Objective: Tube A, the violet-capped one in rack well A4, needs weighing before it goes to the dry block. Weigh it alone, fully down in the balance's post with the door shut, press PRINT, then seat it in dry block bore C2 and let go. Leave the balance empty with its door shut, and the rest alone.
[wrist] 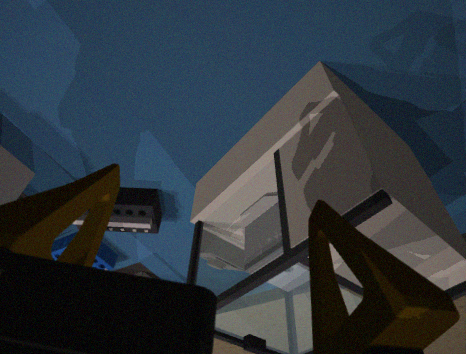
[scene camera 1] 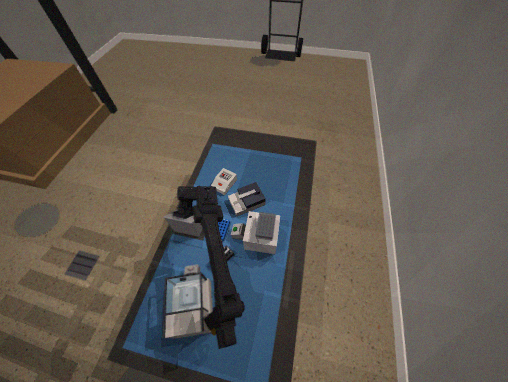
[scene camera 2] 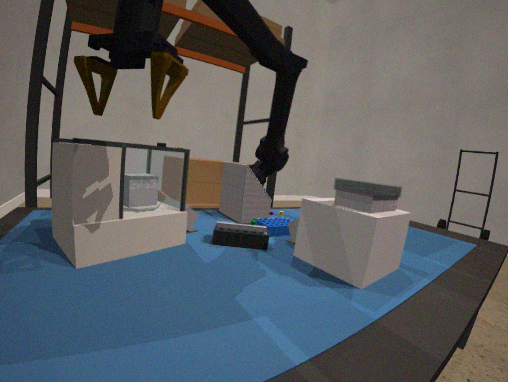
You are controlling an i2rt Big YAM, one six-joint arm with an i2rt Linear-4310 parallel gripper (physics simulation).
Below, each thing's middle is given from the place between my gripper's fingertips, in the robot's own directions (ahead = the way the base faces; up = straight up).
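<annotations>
White box with grey lid [scene camera 2: 358, 236]: 460 mm to the left of my hand, 10 mm ahead of it, 150 mm below it. Balance [scene camera 2: 111, 200]: 10 mm to the right of my hand, 200 mm behind it, 130 mm below it.
</annotations>
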